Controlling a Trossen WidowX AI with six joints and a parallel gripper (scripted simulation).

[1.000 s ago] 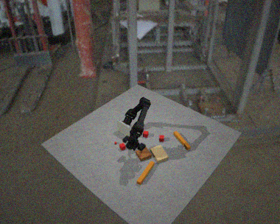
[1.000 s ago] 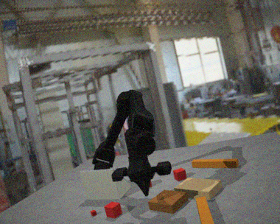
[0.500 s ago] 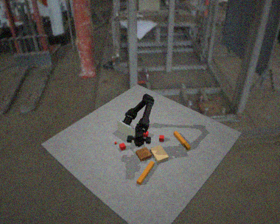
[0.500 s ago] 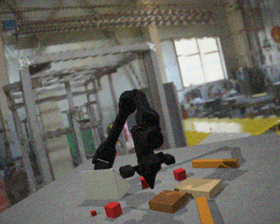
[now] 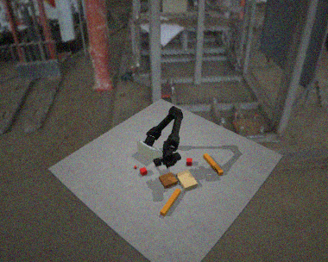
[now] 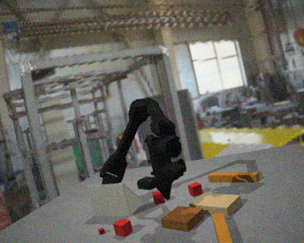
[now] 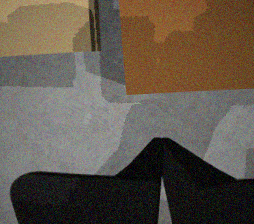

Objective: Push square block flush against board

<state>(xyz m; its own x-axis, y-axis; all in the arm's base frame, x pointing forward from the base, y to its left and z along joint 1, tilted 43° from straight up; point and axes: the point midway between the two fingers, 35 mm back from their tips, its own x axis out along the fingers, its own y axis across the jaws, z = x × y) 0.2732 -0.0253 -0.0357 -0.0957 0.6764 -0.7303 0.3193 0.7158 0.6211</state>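
Right now the brown block is 60 mm ahead of my gripper tip, 50 mm to the right of it and 50 mm below it. Round my gripper tip: tan block: 140 mm ahead, 50 mm to the left, 50 mm below; red piece: 200 mm behind, 140 mm to the right, 50 mm below.
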